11 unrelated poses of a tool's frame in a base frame.
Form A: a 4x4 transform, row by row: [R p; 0 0 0 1], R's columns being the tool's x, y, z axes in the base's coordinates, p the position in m. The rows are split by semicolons.
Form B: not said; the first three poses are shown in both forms.
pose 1, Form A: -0.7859, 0.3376, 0.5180, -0.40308; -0.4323, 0.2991, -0.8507, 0.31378; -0.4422, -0.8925, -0.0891, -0.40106; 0, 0, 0, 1
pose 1, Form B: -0.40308, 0.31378, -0.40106, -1.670, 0.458, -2.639
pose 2, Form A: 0.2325, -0.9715, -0.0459, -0.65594; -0.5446, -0.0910, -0.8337, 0.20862; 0.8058, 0.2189, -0.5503, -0.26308; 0, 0, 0, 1
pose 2, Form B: -0.65594, 0.20862, -0.26308, 2.763, -0.937, -1.167
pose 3, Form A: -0.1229, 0.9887, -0.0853, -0.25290; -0.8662, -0.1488, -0.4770, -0.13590; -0.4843, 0.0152, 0.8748, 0.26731; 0, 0, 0, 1
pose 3, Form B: -0.25290, -0.13590, 0.26731, 0.017, 0.506, -1.712
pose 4, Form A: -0.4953, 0.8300, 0.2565, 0.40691; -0.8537, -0.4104, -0.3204, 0.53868; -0.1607, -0.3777, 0.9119, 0.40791; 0, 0, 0, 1
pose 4, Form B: 0.40691, 0.53868, 0.40791, -0.393, 0.161, -2.096
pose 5, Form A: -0.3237, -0.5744, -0.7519, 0.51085; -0.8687, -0.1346, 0.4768, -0.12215; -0.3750, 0.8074, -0.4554, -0.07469; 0, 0, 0, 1
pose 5, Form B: 0.51085, -0.12215, -0.07469, 2.084, 0.384, -1.927
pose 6, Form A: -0.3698, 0.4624, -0.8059, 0.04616; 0.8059, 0.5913, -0.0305, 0.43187; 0.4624, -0.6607, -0.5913, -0.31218; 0, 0, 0, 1
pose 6, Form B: 0.04616, 0.43187, -0.31218, -2.301, -0.481, 2.001
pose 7, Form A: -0.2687, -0.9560, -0.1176, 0.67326; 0.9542, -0.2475, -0.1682, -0.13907; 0.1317, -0.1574, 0.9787, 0.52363; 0, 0, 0, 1
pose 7, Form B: 0.67326, -0.13907, 0.52363, -0.159, -0.132, 1.845
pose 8, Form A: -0.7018, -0.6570, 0.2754, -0.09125; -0.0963, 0.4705, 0.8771, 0.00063; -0.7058, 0.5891, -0.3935, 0.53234; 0, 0, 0, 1
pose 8, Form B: -0.09125, 0.00063, 0.53234, 2.160, 0.784, -3.005
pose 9, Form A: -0.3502, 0.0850, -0.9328, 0.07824; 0.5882, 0.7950, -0.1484, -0.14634; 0.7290, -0.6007, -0.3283, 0.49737; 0, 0, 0, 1
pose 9, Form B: 0.07824, -0.14634, 0.49737, -2.071, -0.817, 2.108
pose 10, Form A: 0.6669, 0.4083, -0.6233, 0.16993; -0.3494, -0.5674, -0.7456, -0.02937; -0.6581, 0.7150, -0.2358, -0.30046; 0, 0, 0, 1
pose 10, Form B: 0.16993, -0.02937, -0.30046, 1.889, 0.718, -0.483
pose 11, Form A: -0.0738, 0.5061, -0.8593, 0.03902; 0.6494, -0.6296, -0.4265, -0.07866; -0.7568, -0.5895, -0.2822, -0.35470; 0, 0, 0, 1
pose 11, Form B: 0.03902, -0.07866, -0.35470, -2.017, 0.858, 1.684
